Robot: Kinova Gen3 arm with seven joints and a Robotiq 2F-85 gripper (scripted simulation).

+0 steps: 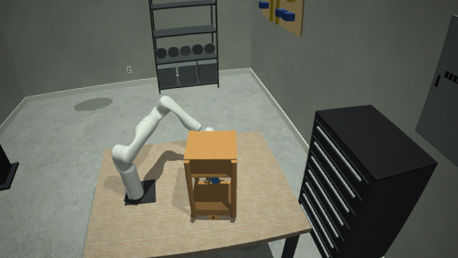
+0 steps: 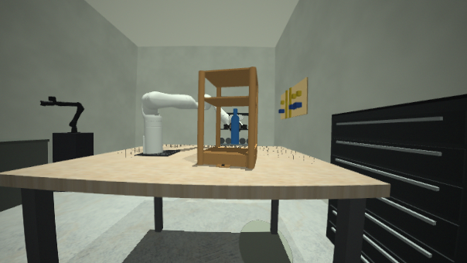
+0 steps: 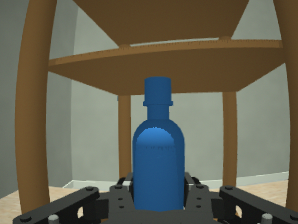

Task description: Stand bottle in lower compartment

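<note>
My hand is 30 mm past the wooden shelving unit, 70 mm to the left of it and 30 mm below it. Round my hand: blue bottle 30 mm above.
</note>
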